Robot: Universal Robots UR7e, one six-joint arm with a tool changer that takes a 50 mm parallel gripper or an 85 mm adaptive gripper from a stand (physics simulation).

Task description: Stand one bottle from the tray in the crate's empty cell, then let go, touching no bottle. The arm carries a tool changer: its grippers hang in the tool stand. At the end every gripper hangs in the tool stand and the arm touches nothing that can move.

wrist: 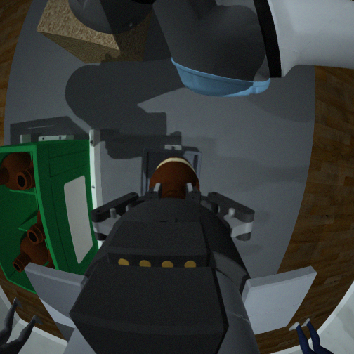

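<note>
My gripper [174,190] is shut on a brown bottle with a pale rim [174,172], one fingertip on each side of it. The bottle is upright inside the small grey tray [200,162]; its lower part is hidden by the gripper, and I cannot tell whether it touches the tray floor. The green crate [56,200] stands at the left with a white label on its side. It holds brown bottles at its upper left [15,170] and lower down [32,250]. A stretch between them looks like an empty cell, partly cut off by the view's edge.
A white upright strip [95,185] stands along the crate's right side. A tan, rough-textured block [75,30] is at the upper left. The arm's white link and blue cap [220,84] fill the upper right. Grey plates [280,300] [60,292] flank the gripper body. The tool stand is not recognisable.
</note>
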